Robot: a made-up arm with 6 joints.
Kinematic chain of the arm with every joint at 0, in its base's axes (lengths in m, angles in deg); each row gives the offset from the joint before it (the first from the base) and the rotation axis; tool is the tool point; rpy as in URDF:
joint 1: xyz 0 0 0.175 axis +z
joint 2: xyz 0 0 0 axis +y
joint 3: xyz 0.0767 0 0.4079 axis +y
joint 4: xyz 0.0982 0 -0.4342 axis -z
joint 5: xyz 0 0 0 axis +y
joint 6: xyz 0.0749 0 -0.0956 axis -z
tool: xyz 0 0 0 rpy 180 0 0
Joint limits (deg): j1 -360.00..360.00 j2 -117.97..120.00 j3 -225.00..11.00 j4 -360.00..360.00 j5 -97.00..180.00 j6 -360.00..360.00
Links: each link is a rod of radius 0.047 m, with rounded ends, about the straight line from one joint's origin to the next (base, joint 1, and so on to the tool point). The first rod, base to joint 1, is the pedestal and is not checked.
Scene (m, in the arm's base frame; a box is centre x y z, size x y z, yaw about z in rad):
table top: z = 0
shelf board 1: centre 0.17 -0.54 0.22 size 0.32 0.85 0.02 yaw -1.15
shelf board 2: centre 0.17 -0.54 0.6 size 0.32 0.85 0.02 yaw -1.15
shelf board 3: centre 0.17 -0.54 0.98 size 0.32 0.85 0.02 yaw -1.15
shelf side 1: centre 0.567 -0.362 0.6 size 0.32 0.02 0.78 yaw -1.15
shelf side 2: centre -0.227 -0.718 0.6 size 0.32 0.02 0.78 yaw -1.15
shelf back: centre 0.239 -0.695 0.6 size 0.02 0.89 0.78 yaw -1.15
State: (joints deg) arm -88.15 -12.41 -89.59 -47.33 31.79 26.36
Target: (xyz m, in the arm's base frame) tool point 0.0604 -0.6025 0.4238
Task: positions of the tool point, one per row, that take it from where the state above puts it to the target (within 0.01 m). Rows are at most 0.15 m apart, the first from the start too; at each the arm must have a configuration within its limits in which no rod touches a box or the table.
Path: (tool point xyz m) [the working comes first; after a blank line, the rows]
Joints at the target: -84.62 -1.74 -61.31 -47.55 35.73 26.36
Straight joint move there: touches shelf board 2.

1: -0.0221 -0.4187 0.8179
2: -0.0536 -0.3288 0.8100
3: -0.0618 -0.3517 0.6863
4: -0.0658 -0.3491 0.5555
5: -0.0659 -0.3203 0.4237
6: -0.0388 -0.4135 0.4466
7: 0.0032 -0.5100 0.4470
8: 0.0604 -0.6025 0.4238

